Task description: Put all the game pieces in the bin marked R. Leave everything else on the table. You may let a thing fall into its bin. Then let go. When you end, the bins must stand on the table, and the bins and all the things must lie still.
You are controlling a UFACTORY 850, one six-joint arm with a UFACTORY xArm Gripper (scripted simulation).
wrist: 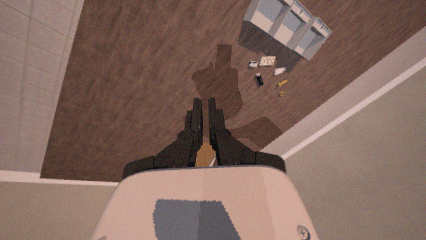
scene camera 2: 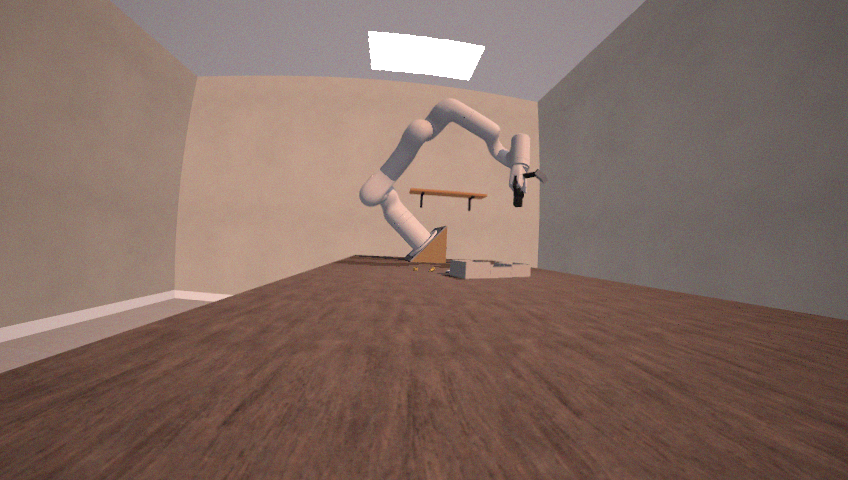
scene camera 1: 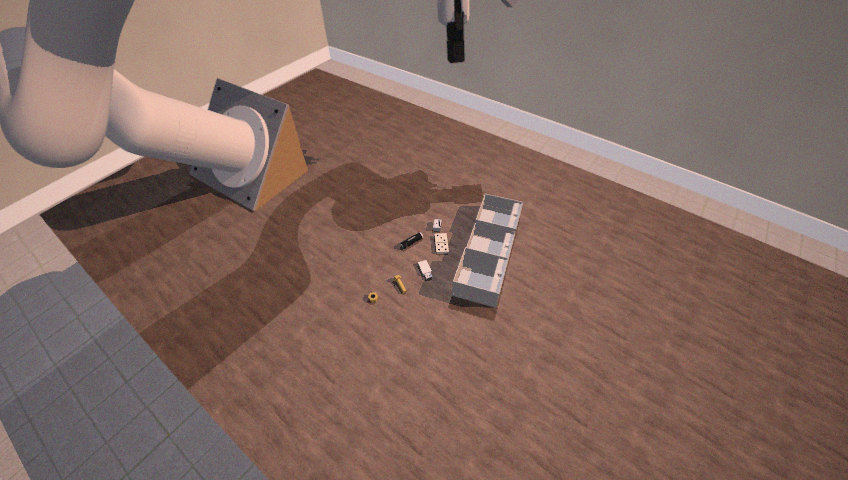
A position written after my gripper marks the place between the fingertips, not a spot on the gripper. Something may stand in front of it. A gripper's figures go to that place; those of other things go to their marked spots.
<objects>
My gripper (scene camera 2: 517, 206): 1.11 m from the lens. A joined grey bins (scene camera 2: 467, 269): 0.71 m from the lens.
</objects>
